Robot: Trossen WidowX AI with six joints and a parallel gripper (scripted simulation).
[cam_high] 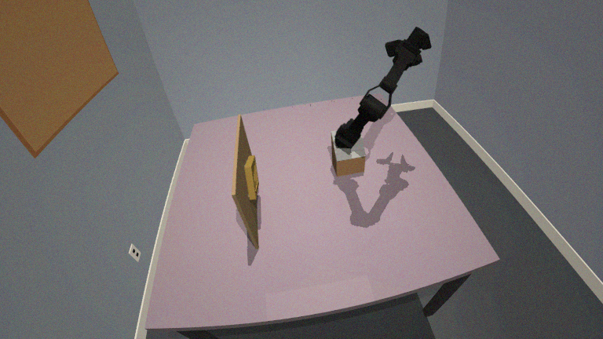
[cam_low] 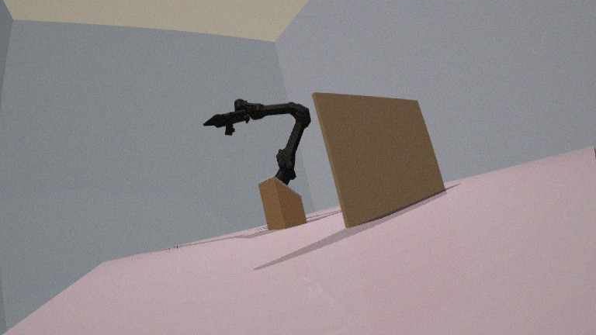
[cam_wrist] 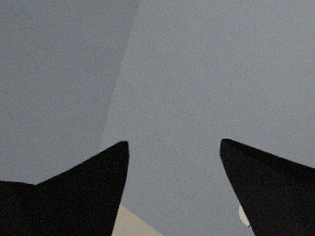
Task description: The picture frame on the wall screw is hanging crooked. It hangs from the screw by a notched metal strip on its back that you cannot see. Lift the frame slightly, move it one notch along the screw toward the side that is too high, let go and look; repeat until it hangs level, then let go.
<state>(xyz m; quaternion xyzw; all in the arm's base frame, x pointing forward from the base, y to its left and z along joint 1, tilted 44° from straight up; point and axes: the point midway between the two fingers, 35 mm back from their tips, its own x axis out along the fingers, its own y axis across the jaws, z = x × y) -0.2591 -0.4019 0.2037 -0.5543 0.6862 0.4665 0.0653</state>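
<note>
Now: gripper tip 71 cm short of the picture frame, 39 cm to the right of it and 37 cm above it. Round my gripper tip: brown wall panel: 72 cm ahead, 38 cm to the left, 38 cm below.
</note>
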